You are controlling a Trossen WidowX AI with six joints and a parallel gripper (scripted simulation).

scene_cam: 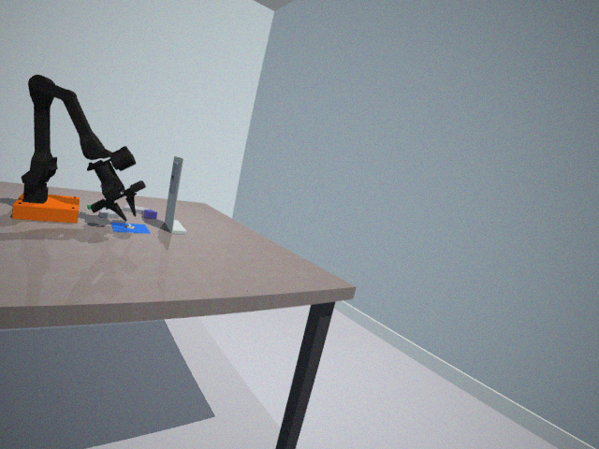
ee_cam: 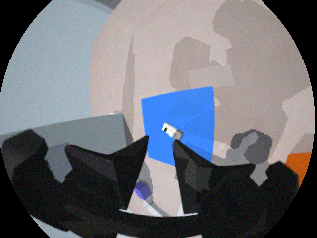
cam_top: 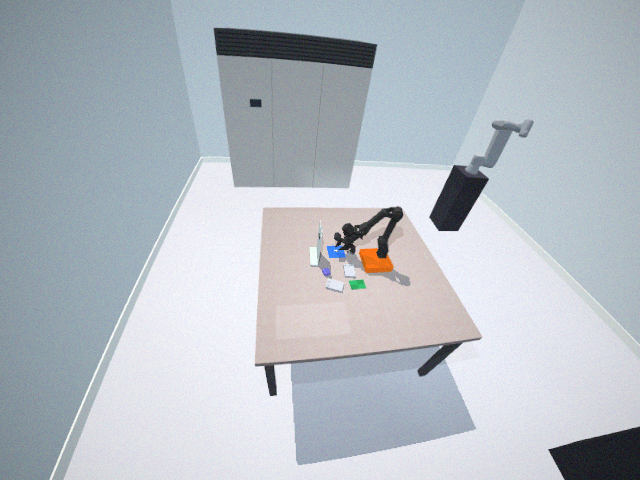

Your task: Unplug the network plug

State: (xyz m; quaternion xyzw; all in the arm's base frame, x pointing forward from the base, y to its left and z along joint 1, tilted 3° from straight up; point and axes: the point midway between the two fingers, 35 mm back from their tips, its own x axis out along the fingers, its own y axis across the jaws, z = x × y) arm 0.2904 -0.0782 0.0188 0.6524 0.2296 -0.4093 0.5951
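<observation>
The white network plug is 3 cm below my gripper tip. From my gripper tip the other things lie so: grey panel 15 cm ahead, 9 cm above, 5 cm to the left; then blue marked square 3 cm below.
</observation>
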